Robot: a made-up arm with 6 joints. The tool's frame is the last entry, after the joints. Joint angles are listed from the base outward.
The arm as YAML. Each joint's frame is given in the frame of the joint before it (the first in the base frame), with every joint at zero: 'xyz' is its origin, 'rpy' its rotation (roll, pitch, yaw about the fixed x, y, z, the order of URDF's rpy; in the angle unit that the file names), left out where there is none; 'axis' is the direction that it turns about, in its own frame. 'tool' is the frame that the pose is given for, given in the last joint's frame.
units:
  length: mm
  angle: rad
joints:
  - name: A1
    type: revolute
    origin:
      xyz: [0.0, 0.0, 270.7]
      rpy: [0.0, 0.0, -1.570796]
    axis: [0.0, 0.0, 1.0]
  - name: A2
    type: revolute
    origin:
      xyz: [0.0, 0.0, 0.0]
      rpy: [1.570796, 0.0, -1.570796]
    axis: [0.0, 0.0, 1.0]
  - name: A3
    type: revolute
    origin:
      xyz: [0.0, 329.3, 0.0]
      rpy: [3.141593, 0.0, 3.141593]
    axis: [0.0, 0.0, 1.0]
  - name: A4
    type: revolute
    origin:
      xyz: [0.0, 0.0, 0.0]
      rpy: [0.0, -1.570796, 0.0]
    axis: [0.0, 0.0, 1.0]
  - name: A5
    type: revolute
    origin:
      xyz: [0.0, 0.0, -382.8]
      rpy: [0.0, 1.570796, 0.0]
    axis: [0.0, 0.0, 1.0]
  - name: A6
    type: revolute
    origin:
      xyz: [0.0, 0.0, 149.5]
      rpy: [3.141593, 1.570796, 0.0]
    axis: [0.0, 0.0, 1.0]
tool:
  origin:
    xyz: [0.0, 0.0, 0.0]
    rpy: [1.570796, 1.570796, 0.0]
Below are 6 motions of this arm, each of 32 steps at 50 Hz.
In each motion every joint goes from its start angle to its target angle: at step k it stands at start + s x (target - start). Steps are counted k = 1, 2, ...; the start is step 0. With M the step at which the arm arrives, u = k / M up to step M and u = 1 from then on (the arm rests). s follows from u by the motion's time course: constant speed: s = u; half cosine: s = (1 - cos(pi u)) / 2; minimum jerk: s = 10 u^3 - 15 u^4 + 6 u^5.
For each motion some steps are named. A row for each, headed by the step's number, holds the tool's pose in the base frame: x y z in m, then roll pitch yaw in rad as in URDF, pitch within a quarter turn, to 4 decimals.
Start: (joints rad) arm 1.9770 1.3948 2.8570 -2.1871 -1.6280 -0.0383
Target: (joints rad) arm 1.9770 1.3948 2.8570 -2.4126 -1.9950 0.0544
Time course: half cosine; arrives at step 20
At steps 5, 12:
5: -0.2743 0.4090 0.6960 0.1112 0.0450 -2.0793
12: -0.2819 0.3937 0.6972 0.0579 0.2214 -1.9509

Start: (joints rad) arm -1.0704 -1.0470 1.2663 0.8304 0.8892 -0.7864
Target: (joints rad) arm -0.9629 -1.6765 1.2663 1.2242 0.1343 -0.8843
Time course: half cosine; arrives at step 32
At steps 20, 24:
20: -0.4549 0.5783 0.3232 2.9933 -0.2093 1.8117
24: -0.4593 0.5774 0.2444 2.8996 -0.1881 1.9341

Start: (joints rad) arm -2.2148 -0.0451 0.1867 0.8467 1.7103 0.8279
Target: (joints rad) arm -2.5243 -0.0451 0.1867 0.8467 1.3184 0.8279
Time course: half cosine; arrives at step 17
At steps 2, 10, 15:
2: -0.2807 -0.2031 0.7966 -2.7997 -0.6569 -0.3018
10: -0.3135 -0.1475 0.7966 -2.6115 -0.7289 -0.7816
15: -0.3269 -0.1148 0.7966 -2.4950 -0.7489 -1.0562

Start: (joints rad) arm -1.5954 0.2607 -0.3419 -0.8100 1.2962 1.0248
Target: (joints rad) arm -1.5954 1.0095 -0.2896 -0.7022 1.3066 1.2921
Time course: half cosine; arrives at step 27
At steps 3, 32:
3: -0.1118 -0.3371 0.2757 -0.3457 -0.3925 -2.4469
32: -0.1212 -0.2856 0.0513 -1.1176 0.0538 -2.2698

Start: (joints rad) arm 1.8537 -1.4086 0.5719 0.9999 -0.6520 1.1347
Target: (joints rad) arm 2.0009 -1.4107 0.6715 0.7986 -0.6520 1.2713
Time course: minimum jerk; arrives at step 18
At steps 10, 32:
10: 0.3073 -0.5256 0.6123 -0.3728 -1.0845 0.3383
32: 0.3474 -0.5072 0.6046 -0.3344 -1.1206 0.3845

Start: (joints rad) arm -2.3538 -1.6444 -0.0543 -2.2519 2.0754 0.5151
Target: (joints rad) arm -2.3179 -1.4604 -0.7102 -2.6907 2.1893 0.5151
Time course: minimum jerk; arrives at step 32
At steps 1, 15, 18, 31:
1: 0.2216 0.0892 0.6314 2.6433 0.4926 3.0479
15: 0.1572 -0.0023 0.5996 2.3031 0.8027 3.0436
18: 0.1364 -0.0333 0.5786 2.1412 0.9341 2.9909
31: 0.1007 -0.0893 0.5204 1.5553 1.1991 2.6054

